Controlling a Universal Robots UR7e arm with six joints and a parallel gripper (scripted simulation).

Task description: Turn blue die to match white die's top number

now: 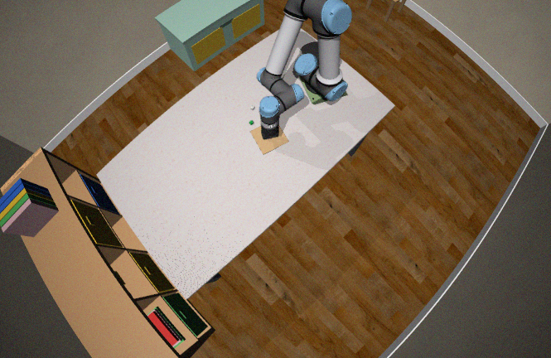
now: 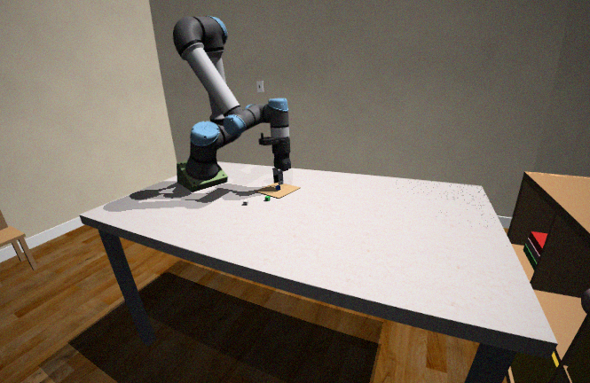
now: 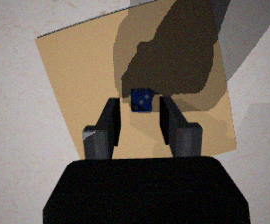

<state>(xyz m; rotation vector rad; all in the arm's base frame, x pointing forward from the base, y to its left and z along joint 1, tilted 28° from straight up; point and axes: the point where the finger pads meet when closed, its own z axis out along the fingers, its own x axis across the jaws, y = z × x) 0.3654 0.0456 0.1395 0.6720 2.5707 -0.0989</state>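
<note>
The blue die is 40 mm below my hand. From my hand the other things lie so: green die 120 mm to the right, 40 mm below; white die 180 mm to the right, 60 mm behind, 40 mm below; tan mat 50 mm below.
</note>
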